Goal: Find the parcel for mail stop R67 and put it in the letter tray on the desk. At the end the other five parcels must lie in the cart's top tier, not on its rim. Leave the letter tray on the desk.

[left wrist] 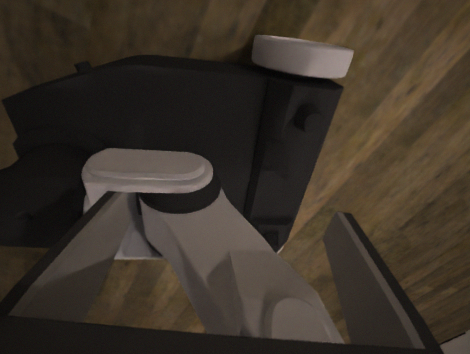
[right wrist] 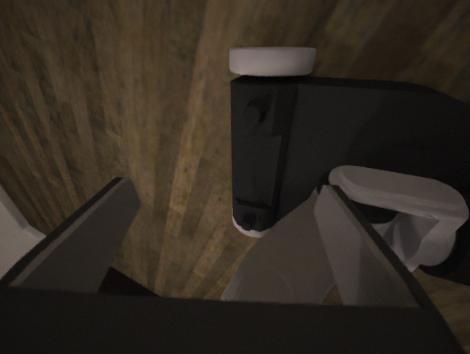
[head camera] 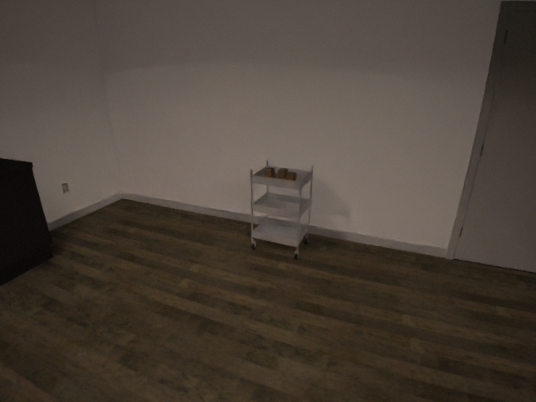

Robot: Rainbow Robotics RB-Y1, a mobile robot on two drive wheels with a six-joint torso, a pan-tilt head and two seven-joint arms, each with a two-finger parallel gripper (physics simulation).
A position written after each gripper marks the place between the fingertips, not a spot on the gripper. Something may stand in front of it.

Observation:
In view: the left gripper (left wrist: 229, 215), the right gripper (right wrist: 226, 194) and a dark cabinet (right wrist: 114, 282).

